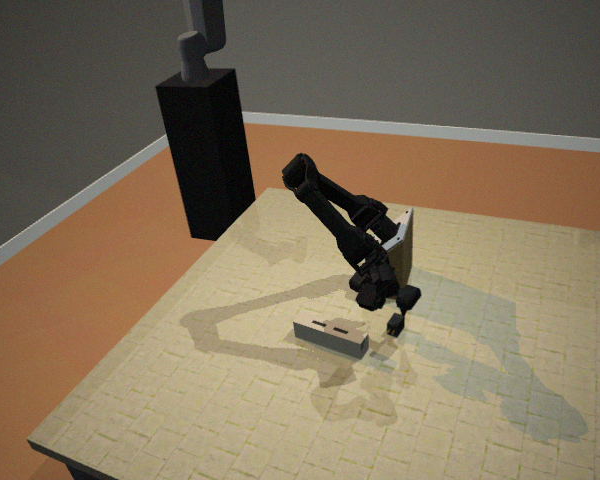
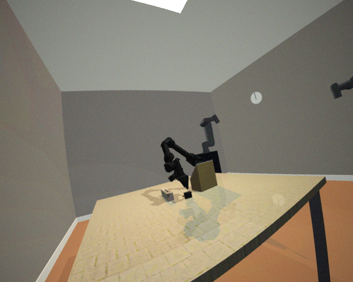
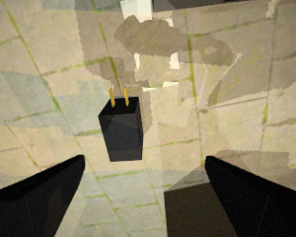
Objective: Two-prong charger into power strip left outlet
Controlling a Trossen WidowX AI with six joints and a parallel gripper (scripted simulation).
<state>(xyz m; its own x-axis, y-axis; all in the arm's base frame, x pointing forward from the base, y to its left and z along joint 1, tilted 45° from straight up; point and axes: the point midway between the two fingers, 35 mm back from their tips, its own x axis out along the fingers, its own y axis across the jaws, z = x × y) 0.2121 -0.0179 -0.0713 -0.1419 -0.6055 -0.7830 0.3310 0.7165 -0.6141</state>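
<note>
Now: the two-prong charger 4 cm below my gripper tip, 2 cm to the left of it and 2 cm ahead of it.
</note>
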